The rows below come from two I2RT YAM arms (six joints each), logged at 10 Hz.
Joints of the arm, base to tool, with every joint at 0 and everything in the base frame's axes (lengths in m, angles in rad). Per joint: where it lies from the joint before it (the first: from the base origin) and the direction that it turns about. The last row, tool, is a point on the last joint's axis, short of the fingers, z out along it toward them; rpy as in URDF.
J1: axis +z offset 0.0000 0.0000 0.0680
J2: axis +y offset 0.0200 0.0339 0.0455
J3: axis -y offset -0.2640 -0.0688 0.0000
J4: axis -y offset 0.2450 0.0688 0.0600
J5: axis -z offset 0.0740 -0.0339 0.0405
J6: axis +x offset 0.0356 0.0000 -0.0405
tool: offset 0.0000 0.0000 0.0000 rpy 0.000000 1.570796 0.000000
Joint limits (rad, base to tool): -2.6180..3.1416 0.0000..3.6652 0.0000..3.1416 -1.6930..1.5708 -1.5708..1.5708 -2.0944..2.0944
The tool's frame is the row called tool.
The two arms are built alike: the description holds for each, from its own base.
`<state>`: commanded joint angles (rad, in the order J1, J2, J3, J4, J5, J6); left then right.
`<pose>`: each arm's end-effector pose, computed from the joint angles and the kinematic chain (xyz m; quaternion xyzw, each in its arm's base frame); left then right.
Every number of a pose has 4 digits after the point. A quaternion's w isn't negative.
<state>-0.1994 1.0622 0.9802 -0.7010 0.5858 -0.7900 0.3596 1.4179 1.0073 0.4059 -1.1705 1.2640</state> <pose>0.2059 -0.0617 0.3107 -0.1513 0.8781 -0.4091 0.1968 0.2845 0.1420 0.3312 -0.0924 0.7017 0.6961 0.1206</pose>
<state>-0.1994 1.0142 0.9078 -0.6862 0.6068 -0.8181 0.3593 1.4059 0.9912 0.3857 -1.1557 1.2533</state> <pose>0.1949 -0.0601 0.2978 -0.1609 0.8756 -0.4178 0.1815 0.2819 0.1407 0.3276 -0.0835 0.7063 0.6924 0.1212</pose>
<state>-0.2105 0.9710 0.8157 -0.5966 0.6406 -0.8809 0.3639 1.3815 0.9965 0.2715 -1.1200 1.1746</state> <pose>0.1884 -0.0620 0.2828 -0.1681 0.8635 -0.4430 0.1731 0.2772 0.1399 0.3262 -0.0758 0.7204 0.6771 0.1296</pose>
